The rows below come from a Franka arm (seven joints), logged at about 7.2 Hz.
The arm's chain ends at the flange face. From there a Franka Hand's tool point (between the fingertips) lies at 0.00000 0.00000 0.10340 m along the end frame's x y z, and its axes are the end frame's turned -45 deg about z.
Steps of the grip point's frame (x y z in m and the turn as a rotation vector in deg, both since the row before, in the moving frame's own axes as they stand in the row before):
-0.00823 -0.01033 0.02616 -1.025 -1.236 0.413
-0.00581 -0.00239 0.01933 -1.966 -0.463 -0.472
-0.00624 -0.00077 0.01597 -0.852 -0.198 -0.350
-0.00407 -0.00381 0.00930 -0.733 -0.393 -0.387
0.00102 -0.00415 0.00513 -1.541 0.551 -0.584
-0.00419 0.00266 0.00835 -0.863 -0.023 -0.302
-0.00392 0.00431 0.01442 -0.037 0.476 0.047
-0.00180 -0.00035 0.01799 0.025 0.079 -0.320
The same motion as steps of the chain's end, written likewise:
-0.01284 -0.00437 0.02620 -1.599 -0.149 0.413
-0.00773 -0.00067 0.01939 -1.718 1.063 -0.472
-0.00580 0.00253 0.01598 -0.742 0.462 -0.350
-0.00601 -0.00125 0.00931 -0.796 0.240 -0.387
-0.00489 -0.00491 0.00517 -0.700 1.479 -0.584
-0.00216 0.00372 0.00836 -0.626 0.594 -0.302
-0.00038 0.00638 0.01442 0.310 0.363 0.047
-0.00159 0.00116 0.01799 0.074 0.038 -0.320

